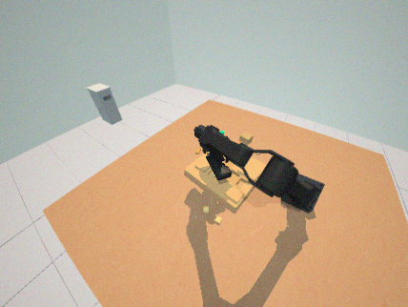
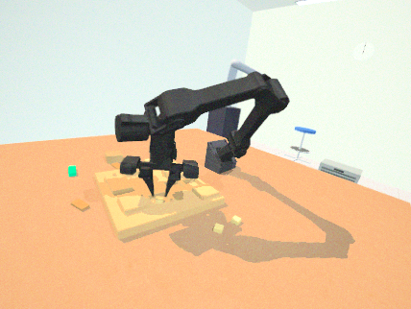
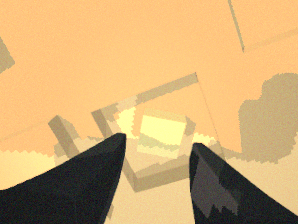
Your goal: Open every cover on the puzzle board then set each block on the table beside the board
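My gripper tip is 30 mm past the tan puzzle board, 50 mm to the left of it and 10 mm above it.
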